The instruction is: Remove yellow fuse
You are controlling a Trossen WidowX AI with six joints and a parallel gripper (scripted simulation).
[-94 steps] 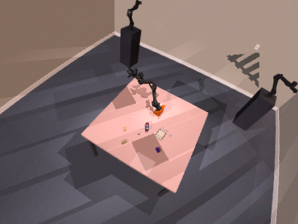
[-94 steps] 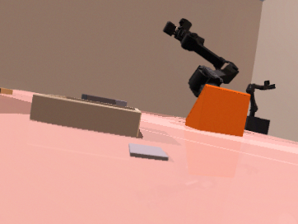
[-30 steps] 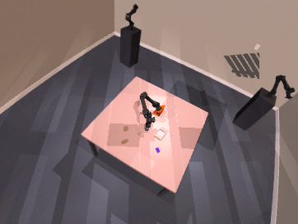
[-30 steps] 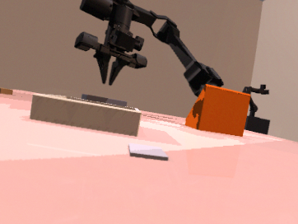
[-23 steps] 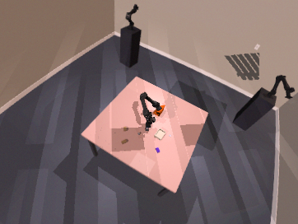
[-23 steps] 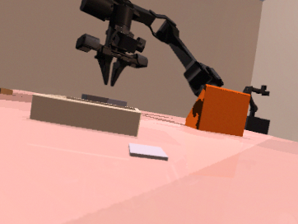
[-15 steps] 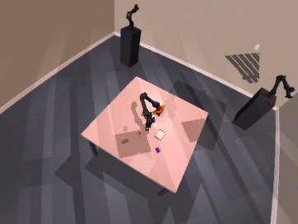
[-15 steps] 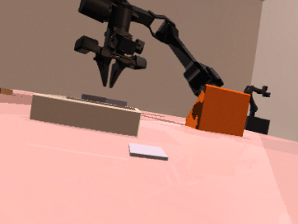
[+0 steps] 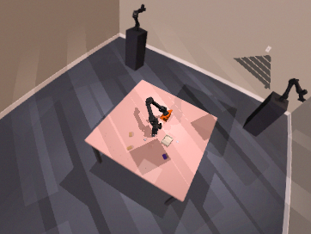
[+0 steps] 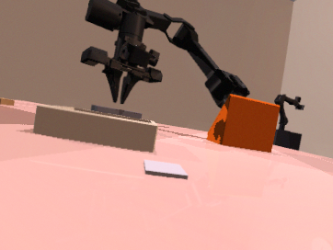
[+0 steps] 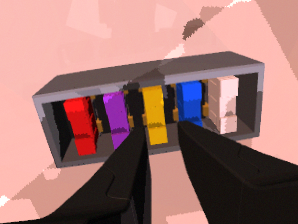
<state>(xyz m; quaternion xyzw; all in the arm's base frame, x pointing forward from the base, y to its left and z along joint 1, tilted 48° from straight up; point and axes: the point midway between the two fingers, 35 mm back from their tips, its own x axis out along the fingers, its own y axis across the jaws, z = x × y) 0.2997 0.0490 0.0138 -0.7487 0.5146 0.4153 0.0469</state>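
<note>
Now: gripper tip 30 mm above the yellow fuse. Round my gripper tip: purple fuse: 20 mm behind, 10 mm to the right, 30 mm below; then beige tray: 30 mm behind, 190 mm to the left, 50 mm below; then red fuse: 30 mm behind, 20 mm to the right, 30 mm below.
</note>
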